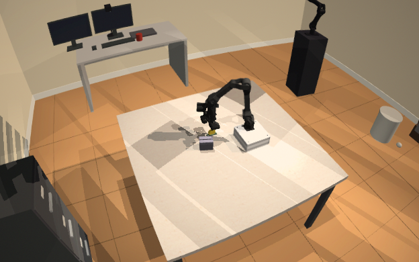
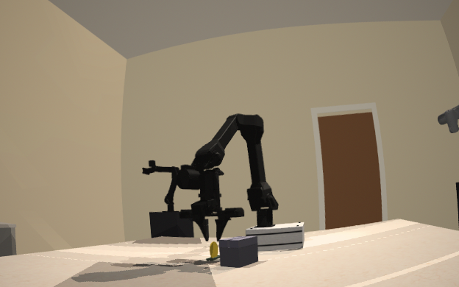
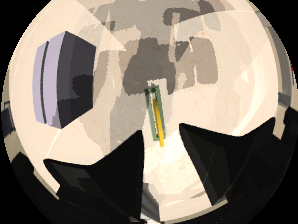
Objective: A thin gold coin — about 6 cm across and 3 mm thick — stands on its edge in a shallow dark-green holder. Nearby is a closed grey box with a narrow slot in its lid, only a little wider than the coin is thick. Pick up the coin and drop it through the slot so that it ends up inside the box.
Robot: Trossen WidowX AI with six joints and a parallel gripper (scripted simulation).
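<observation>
Now: the gold coin 30 mm below my gripper tip.
</observation>
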